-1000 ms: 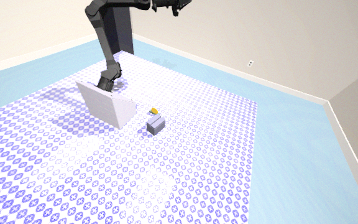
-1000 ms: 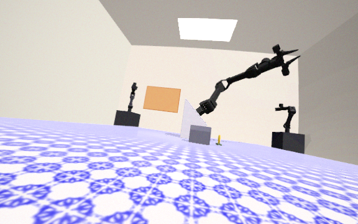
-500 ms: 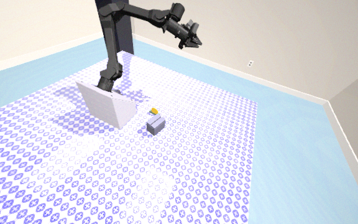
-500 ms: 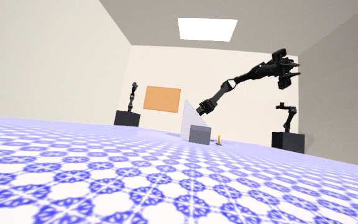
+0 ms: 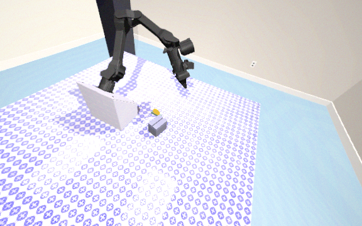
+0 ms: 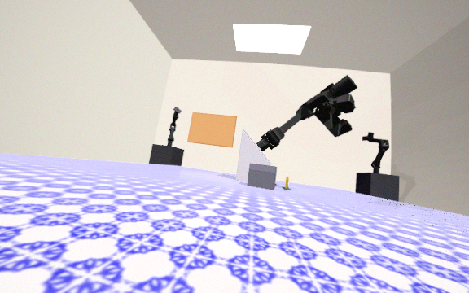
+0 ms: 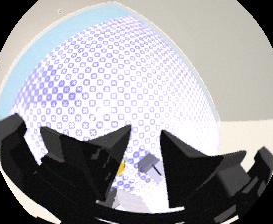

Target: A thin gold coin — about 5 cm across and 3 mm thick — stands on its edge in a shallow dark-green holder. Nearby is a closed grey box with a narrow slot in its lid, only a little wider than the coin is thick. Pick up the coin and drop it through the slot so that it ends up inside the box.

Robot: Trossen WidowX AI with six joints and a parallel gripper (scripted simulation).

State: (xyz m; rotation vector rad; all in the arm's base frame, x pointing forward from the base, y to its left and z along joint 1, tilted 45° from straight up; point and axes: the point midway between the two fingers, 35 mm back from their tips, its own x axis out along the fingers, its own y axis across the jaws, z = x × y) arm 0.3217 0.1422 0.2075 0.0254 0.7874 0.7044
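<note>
Right now my gripper tip is 110 mm past the gold coin, 110 mm to the left of it and 180 mm above it.
</note>
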